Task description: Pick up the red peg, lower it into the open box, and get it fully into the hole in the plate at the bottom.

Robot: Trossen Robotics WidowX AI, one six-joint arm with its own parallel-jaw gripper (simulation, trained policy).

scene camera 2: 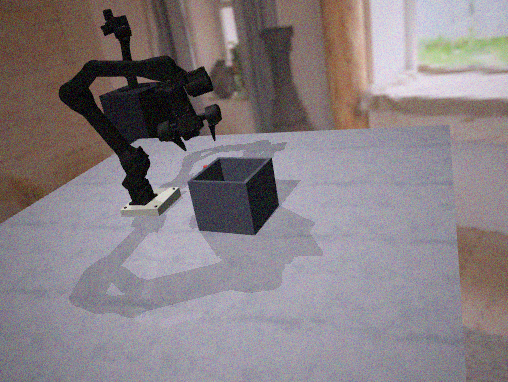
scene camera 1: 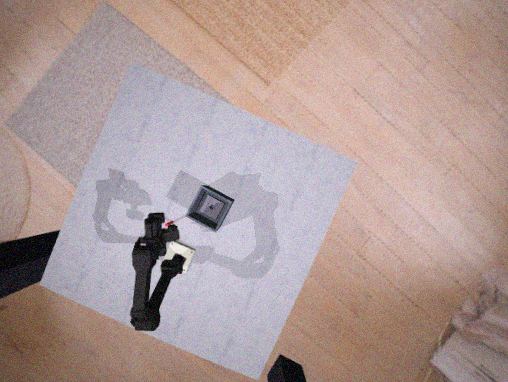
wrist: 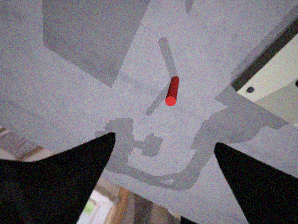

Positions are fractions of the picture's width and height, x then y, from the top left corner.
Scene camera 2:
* my gripper: 0.39, 0.38
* dark blue box: 0.47, 0.51
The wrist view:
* my gripper: 0.55, 0.64
